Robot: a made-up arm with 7 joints. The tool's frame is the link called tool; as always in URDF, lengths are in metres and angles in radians. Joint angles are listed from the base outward. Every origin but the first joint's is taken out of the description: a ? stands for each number. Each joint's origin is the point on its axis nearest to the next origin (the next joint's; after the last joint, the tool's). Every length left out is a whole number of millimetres.
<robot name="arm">
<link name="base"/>
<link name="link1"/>
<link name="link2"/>
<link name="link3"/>
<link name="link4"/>
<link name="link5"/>
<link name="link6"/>
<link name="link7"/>
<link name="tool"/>
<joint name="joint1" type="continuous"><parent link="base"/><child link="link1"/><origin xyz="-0.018 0.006 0.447"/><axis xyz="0 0 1"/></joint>
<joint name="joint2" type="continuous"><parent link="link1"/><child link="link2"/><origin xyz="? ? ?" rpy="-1.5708 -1.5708 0"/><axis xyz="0 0 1"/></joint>
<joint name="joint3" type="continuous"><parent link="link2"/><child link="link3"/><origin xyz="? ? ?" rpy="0 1.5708 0"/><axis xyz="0 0 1"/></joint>
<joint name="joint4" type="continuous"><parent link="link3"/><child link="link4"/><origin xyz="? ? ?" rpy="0 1.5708 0"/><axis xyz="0 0 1"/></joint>
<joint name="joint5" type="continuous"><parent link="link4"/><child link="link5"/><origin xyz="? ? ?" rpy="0 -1.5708 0"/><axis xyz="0 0 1"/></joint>
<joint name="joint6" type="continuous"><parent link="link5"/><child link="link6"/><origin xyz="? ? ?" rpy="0 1.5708 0"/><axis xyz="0 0 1"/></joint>
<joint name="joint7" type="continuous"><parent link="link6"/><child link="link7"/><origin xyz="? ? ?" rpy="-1.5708 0 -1.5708"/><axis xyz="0 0 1"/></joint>
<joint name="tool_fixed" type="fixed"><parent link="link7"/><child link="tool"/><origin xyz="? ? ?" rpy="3.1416 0 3.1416"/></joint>
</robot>
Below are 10 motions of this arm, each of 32 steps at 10 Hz.
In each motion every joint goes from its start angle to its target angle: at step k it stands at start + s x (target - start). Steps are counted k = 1, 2, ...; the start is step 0. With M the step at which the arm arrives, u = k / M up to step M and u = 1 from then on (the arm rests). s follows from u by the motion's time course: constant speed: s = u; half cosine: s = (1 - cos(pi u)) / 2; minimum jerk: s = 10 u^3 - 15 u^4 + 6 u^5.
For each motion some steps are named. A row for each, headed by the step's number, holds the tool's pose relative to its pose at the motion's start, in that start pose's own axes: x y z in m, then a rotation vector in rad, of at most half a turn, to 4 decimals.
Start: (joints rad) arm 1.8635 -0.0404 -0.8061 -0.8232 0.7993 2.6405 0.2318
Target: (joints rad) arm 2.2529 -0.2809 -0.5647 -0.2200 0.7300 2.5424 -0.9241
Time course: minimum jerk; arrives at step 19
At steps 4, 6, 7, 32:
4: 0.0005 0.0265 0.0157 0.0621 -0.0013 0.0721
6: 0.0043 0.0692 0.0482 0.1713 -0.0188 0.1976
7: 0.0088 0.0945 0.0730 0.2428 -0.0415 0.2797
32: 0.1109 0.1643 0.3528 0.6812 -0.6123 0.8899

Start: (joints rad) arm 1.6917 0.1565 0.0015 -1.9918 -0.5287 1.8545 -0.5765
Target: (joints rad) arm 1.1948 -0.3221 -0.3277 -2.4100 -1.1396 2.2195 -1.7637
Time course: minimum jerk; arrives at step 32
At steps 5, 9, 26, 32:
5: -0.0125 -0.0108 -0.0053 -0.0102 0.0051 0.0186
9: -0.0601 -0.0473 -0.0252 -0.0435 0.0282 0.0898
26: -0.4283 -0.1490 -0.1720 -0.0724 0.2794 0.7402
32: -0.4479 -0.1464 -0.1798 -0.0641 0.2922 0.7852

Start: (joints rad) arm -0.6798 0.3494 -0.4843 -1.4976 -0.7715 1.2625 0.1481
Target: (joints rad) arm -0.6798 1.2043 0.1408 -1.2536 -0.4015 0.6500 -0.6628
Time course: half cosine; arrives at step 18
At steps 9, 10, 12, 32:
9: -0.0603 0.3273 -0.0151 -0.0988 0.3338 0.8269
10: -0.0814 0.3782 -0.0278 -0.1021 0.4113 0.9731
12: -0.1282 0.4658 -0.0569 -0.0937 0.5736 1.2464
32: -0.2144 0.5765 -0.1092 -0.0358 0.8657 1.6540

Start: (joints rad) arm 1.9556 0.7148 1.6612 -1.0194 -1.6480 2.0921 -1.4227
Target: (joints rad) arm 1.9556 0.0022 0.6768 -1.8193 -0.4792 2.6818 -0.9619
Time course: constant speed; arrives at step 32
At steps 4, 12, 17, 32:
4: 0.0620 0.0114 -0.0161 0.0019 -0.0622 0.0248
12: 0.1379 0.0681 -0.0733 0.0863 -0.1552 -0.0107
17: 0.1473 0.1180 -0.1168 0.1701 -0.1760 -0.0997
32: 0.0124 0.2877 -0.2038 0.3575 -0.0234 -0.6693

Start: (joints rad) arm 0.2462 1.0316 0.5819 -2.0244 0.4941 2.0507 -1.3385
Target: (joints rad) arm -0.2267 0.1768 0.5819 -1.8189 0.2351 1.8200 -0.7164
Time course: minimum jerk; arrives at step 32
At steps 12, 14, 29, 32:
12: 0.0331 0.0423 0.1981 -0.2555 -0.0368 -0.0866
14: 0.0372 0.0725 0.2724 -0.3594 -0.0557 -0.1333
29: 0.0014 0.3514 0.5863 -0.9539 -0.2202 -0.5106
32: 0.0007 0.3554 0.5886 -0.9608 -0.2228 -0.5161

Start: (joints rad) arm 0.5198 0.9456 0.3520 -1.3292 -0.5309 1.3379 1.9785
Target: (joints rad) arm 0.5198 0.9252 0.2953 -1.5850 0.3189 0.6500 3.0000
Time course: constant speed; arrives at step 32
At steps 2, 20, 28, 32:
2: -0.0034 0.0002 -0.0135 -0.0730 0.0200 -0.0467
20: -0.0388 -0.0316 -0.1264 -0.7454 -0.0280 -0.3753
28: -0.0537 -0.0605 -0.1634 -1.0140 -0.1695 -0.4480
32: -0.0600 -0.0765 -0.1777 -1.1314 -0.2622 -0.4632

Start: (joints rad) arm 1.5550 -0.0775 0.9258 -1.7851 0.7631 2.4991 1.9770
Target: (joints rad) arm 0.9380 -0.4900 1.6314 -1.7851 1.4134 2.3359 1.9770
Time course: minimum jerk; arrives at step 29
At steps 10, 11, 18, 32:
10: -0.0196 -0.0220 0.0035 -0.0359 0.0462 -0.0281
11: -0.0225 -0.0279 0.0015 -0.0462 0.0536 -0.0349
18: -0.0128 -0.0734 -0.0503 -0.1447 0.0608 -0.1065
32: 0.0314 -0.0963 -0.1113 -0.2184 0.0253 -0.1878

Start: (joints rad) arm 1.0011 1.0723 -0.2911 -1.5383 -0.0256 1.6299 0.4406
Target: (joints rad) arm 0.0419 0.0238 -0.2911 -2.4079 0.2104 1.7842 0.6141
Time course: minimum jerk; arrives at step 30
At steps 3, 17, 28, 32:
3: 0.0017 -0.0056 0.0010 0.0102 0.0045 -0.0064
17: 0.0302 -0.4077 -0.0523 0.7155 0.3007 -0.4860
28: -0.0472 -0.5889 -0.1640 1.1132 0.4452 -0.7941
32: -0.0479 -0.5899 -0.1649 1.1159 0.4461 -0.7963

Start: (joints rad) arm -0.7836 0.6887 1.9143 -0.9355 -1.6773 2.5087 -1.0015
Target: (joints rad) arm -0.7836 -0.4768 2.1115 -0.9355 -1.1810 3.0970 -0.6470
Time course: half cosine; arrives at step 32
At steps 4, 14, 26, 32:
4: 0.0219 -0.0145 0.0198 -0.0436 -0.0329 0.0018
14: 0.2395 -0.0755 0.2340 -0.3870 -0.4115 0.0404
26: 0.4959 0.0747 0.5442 -0.5811 -1.0724 0.1592
32: 0.5250 0.1216 0.5887 -0.5747 -1.1851 0.1853

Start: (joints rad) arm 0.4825 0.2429 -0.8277 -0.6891 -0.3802 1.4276 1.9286
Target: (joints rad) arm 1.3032 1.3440 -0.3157 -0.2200 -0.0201 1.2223 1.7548
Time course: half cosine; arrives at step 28
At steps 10, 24, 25, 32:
10: -0.2824 -0.2155 0.0832 -0.0007 0.1612 0.5058
24: -0.4091 -0.9888 0.1955 -0.1279 0.3440 1.6996
25: -0.4013 -1.0124 0.1943 -0.1354 0.3424 1.7363
32: -0.3902 -1.0427 0.1921 -0.1456 0.3392 1.7839

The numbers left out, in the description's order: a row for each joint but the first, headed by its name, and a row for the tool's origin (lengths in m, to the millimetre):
joint2: 0.018 0.023 0
joint3: 0.212 -0.005 0
joint4: -0.021 0.117 0
joint5: -0.485 -0.083 0
joint6: -0.009 -0.009 0
joint7: 0.018 0.105 0
tool: 0.015 0.024 0

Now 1 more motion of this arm.
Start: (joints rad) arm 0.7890 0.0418 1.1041 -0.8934 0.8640 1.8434 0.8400
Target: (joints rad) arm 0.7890 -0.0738 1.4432 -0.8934 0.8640 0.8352 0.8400
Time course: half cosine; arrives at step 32
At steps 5, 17, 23, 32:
5: -0.0119 0.0038 -0.0151 -0.0464 0.0566 0.0126
17: -0.1317 0.0138 -0.1276 -0.4557 0.5042 0.1387
23: -0.2081 0.0029 -0.1745 -0.6980 0.7304 0.2213
32: -0.2616 -0.0106 -0.1988 -0.8708 0.8760 0.2819

